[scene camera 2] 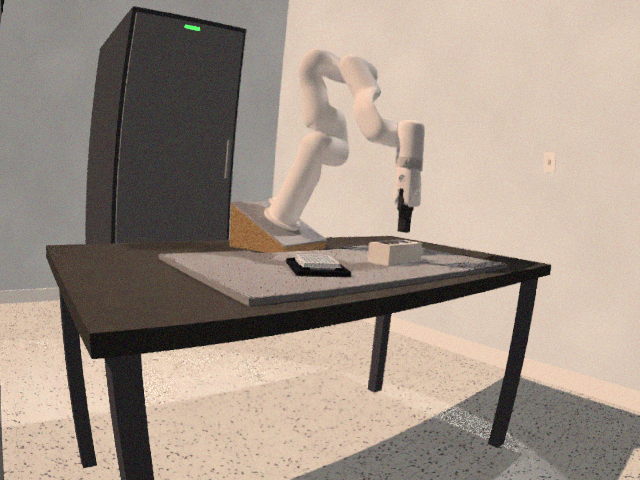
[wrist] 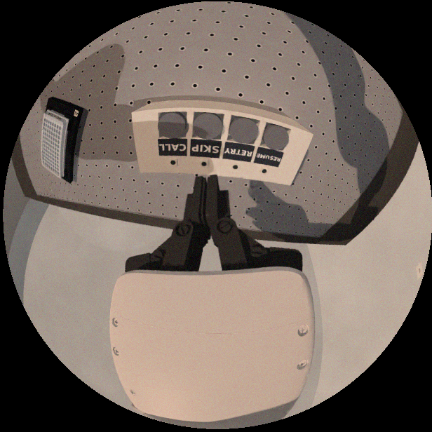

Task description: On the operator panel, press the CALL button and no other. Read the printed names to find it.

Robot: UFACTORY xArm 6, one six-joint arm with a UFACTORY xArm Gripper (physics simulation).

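Where they show: gripper, fingertip midpoint: (scene camera 2: 403,232); arm's base, link origin: (scene camera 2: 281,220).
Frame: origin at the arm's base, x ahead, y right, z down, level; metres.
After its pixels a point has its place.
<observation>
The operator panel (scene camera 2: 393,253) @[x 0.439, y -0.046, z 0.044 m] (wrist: 215,172) is a cream box with a row of round grey buttons, their names upside down in the wrist view. The CALL button (wrist: 173,125) is at the left end of the row there. Beside it come the SKIP button (wrist: 207,125), the RETRY button (wrist: 244,129) and the RESUME button (wrist: 275,136). My gripper (scene camera 2: 404,230) @[x 0.424, y -0.099, z -0.010 m] (wrist: 209,188) is shut and empty. It hangs above the panel, apart from it; in the wrist view its tips appear at the panel's label-side edge, below the SKIP label.
The panel stands on a grey perforated board (scene camera 2: 222,276) @[x 0.399, y 0.433, z 0.075 m] (wrist: 150,65) on a dark table (scene camera 2: 118,299) @[x 0.461, y 0.679, z 0.088 m]. A white well plate (scene camera 2: 317,261) @[x 0.436, y 0.213, z 0.050 m] (wrist: 53,145) sits on a black holder (scene camera 2: 305,272) @[x 0.458, y 0.264, z 0.067 m] (wrist: 75,135), to the left of the panel in both views. A dark cabinet (scene camera 2: 175,129) stands behind the table.
</observation>
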